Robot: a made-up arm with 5 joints.
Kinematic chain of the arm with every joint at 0, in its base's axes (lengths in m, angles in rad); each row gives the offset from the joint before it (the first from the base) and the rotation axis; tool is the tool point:
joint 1: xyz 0 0 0.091 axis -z
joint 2: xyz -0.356 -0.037 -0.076 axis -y
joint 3: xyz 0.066 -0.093 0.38 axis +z
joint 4: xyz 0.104 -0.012 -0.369 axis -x
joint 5: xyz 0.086 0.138 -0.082 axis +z
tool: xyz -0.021 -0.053 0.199
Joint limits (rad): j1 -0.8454..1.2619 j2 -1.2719..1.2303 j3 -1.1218..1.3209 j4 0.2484..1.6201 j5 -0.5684..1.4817
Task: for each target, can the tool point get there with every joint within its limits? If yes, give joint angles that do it. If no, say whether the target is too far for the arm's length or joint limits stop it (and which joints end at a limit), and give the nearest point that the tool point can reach.
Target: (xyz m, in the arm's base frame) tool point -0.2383 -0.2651 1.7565
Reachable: no: too far | nearest point -0.2398 -0.2668 0.3657 | short by 1.391 m
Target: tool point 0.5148 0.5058 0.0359
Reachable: no: joint limits stop it (at a limit: joint 1, joint 5) | nearest point 0.0523 0.3418 0.0465 | short by 0.491 m
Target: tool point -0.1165 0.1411 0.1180
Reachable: yes | joints 0.4180 0.4101 0.4006 0.8651 0.9708
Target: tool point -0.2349 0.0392 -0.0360
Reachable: yes | joints -0.1986 -0.7016 0.6695 0.7080 0.3304
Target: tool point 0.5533 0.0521 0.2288
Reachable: no: joint limits stop it (at a limit: joint 1, joint 5) | nearest point 0.1447 -0.1719 0.1057 | short by 0.482 m
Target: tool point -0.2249 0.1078 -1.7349
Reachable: no: too far | nearest point -0.3053 0.1463 -0.3292 | short by 1.409 m
